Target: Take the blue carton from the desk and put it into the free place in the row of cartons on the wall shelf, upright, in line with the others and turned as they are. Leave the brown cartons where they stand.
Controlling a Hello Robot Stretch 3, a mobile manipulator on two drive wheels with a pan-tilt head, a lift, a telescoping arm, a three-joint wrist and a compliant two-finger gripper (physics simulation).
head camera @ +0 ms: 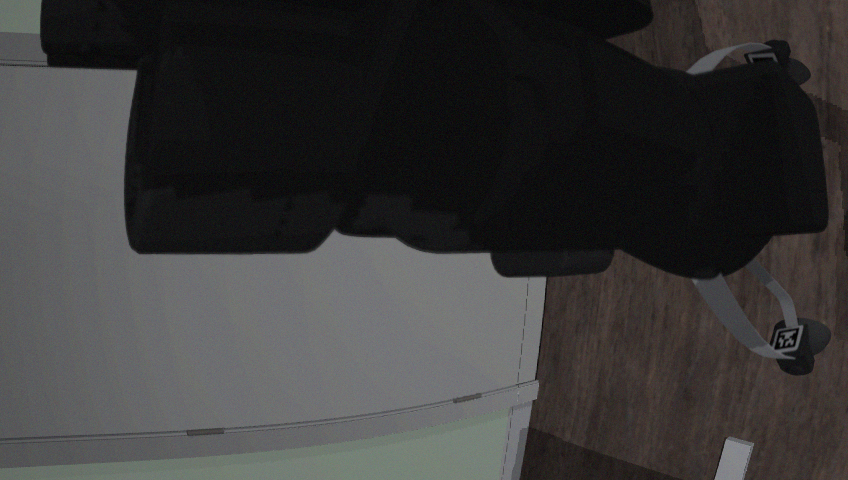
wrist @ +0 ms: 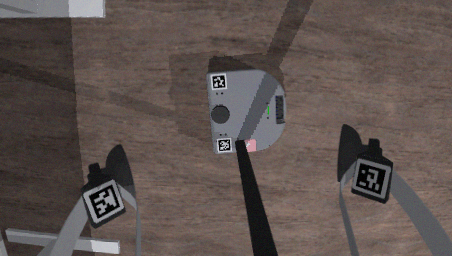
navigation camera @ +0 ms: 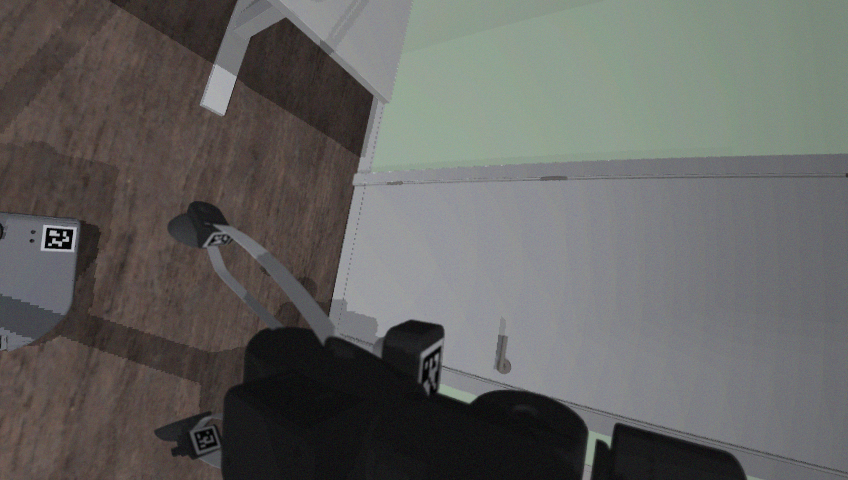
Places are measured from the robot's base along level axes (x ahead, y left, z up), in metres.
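Pixels of known places: gripper, fingertip midpoint: (navigation camera: pixel 180 323).
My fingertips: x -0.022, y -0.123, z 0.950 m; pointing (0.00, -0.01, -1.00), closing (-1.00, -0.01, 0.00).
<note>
Behind a point stands the place of what it marks.
My gripper (head camera: pixel 788 199) {z 0.950, x -0.022, y -0.123 m} (navigation camera: pixel 195 330) {z 0.950, x -0.022, y -0.123 m} (wrist: pixel 233 154) {z 0.950, x -0.022, y -0.123 m} is open, its two fingers wide apart with no object between them. In the wrist view it hangs above the wood floor near my base. The near end of the white desk (navigation camera: pixel 374 53) {z 0.720, x 0.517, y -0.548 m} shows at the top of the navigation camera view, apart from the gripper. The blue carton, the brown cartons and the wall shelf do not show in these views. My dark arm and wrist hide much of the head camera view.
A pale grey door (head camera: pixel 297 344) {z 0.773, x 0.172, y -1.219 m} (navigation camera: pixel 535 255) {z 0.985, x 0.076, y -1.206 m} with a handle (navigation camera: pixel 502 359) {z 0.928, x -0.295, y -1.109 m} stands in the green wall beside the arm. Desk feet (head camera: pixel 734 457) (navigation camera: pixel 220 92) (wrist: pixel 95 245) rest on the floor. My grey base (navigation camera: pixel 35 267) {z 0.160, x -0.070, y -0.095 m} (wrist: pixel 250 100) stands on the wood floor.
</note>
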